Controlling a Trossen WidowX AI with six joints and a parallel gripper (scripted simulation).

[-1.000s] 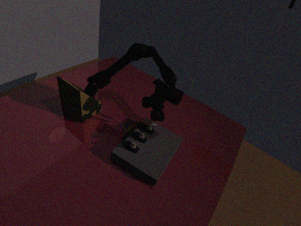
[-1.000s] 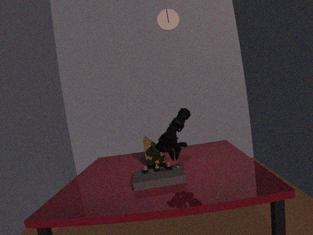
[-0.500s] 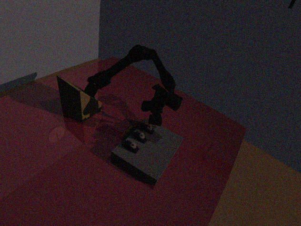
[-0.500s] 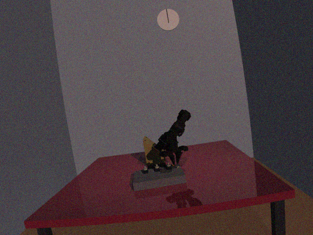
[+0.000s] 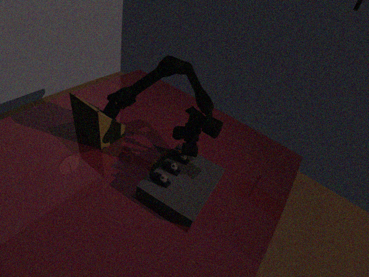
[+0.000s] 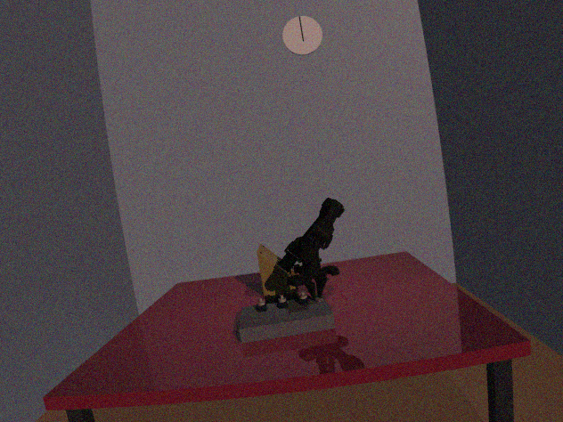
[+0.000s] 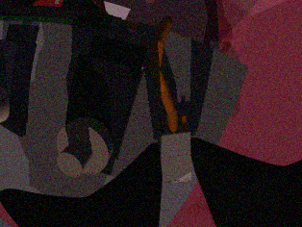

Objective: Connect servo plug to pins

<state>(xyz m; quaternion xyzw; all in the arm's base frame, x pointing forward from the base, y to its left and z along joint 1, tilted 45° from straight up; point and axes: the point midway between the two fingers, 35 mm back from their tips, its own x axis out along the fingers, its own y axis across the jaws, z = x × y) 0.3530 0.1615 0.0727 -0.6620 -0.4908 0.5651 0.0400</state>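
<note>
My gripper tip is 40 mm past the red mark, 90 mm to the left of it and 20 mm below it. From my gripper tip the other things lie so: grey holder: 120 mm ahead, 100 mm to the right, 30 mm below.
</note>
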